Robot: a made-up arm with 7 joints.
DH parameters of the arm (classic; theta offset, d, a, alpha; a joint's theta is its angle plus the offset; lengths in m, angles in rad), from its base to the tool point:
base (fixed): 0.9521 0 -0.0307 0
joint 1: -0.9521 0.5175 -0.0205 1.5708
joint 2: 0 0.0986 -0.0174 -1.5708
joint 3: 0 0.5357 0.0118 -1.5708
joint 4: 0 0.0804 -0.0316 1.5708
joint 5: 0 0.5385 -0.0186 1.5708
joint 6: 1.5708 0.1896 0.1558 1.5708
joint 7: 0.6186 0 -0.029 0
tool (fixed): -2.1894 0.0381 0 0
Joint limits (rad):
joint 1: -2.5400..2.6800
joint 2: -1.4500..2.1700
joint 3: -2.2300..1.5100
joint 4: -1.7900..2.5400
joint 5: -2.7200..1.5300
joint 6: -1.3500..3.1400
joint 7: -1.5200..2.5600
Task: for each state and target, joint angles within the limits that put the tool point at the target. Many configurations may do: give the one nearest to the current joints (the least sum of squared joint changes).
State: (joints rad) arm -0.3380 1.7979 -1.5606 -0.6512 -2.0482 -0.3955 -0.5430
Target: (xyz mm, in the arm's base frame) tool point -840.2 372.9 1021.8
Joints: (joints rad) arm -0.0250 1.3400 -1.9324 -0.6634 -2.1657 -0.3709 -0.5507
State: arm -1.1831 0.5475 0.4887 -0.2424 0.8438 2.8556 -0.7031
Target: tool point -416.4 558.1 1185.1
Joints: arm -1.3689 0.6073 0.4160 -0.5645 0.7041 3.0187 -0.6657
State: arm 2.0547 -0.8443 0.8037 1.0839 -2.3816 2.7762 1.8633
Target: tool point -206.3 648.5 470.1
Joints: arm 1.4061 -1.2310 0.3218 1.4564 -2.6004 2.7965 1.8319
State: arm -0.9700 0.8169 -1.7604 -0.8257 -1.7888 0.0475 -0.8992
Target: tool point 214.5 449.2 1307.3
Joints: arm -0.9337 0.7063 -1.9590 -0.9435 -1.8301 0.0552 -0.8950
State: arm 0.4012 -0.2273 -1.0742 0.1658 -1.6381 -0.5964 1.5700
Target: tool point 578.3 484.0 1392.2
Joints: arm 0.5651 -0.8249 -1.2121 -0.0341 -1.7489 -0.6625 1.5437
